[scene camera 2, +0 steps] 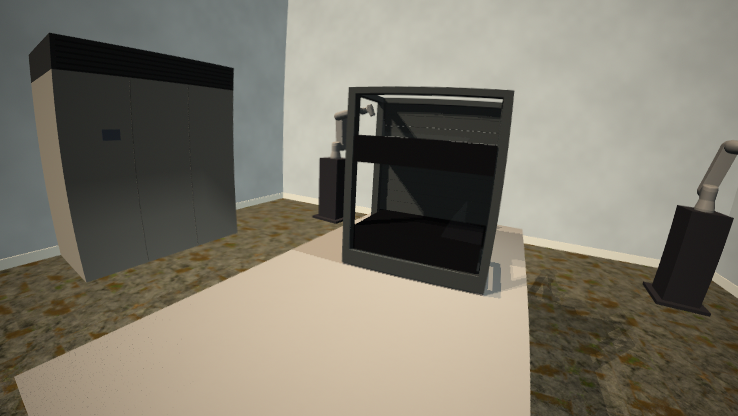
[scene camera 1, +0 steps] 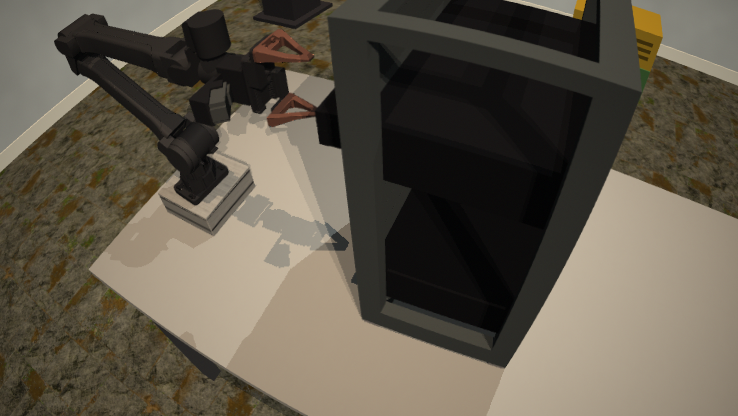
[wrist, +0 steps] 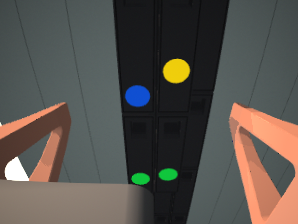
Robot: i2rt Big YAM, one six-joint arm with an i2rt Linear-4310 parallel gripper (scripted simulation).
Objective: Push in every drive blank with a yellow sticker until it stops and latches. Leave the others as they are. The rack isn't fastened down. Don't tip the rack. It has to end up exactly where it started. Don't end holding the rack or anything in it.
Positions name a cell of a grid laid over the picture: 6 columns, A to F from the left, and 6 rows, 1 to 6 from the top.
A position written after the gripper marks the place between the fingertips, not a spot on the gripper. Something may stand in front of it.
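Gripper visible (scene camera 1: C2). In wrist view too, gripper (wrist: D4).
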